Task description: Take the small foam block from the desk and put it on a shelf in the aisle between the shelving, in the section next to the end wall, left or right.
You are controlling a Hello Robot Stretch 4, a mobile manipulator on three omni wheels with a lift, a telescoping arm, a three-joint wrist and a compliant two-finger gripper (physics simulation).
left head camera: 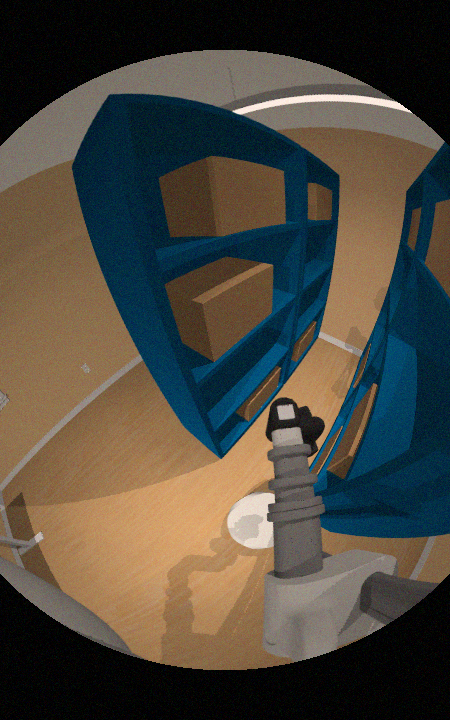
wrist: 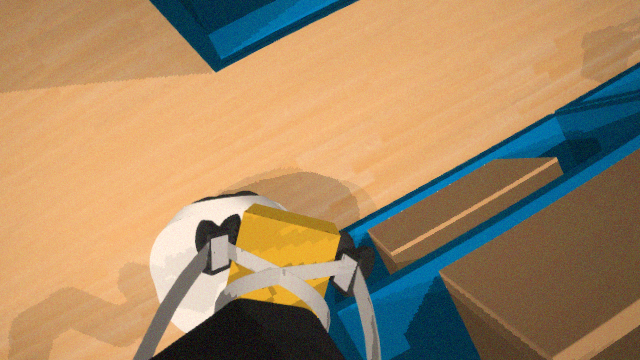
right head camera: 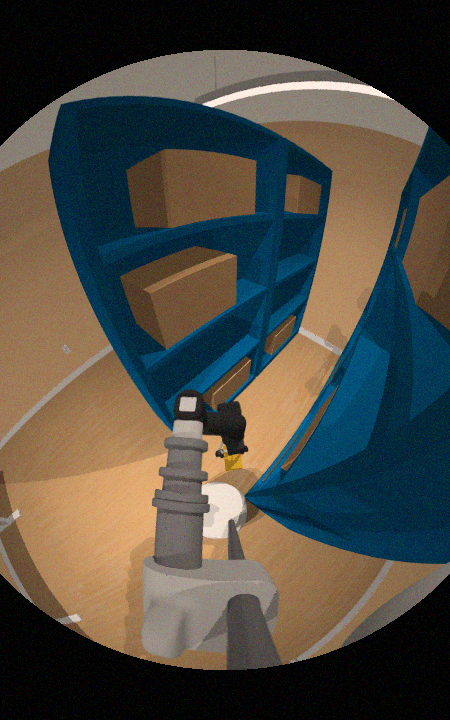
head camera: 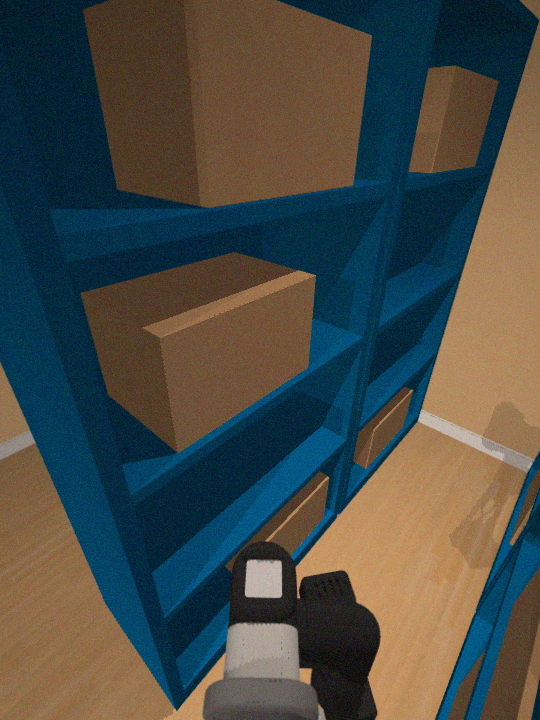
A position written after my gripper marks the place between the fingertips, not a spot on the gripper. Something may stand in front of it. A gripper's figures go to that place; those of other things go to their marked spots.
Labels:
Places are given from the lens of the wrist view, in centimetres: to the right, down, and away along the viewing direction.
my gripper (wrist: 286, 242): -2, 5, 25
small yellow foam block (wrist: 283, 238): -2, 4, 21

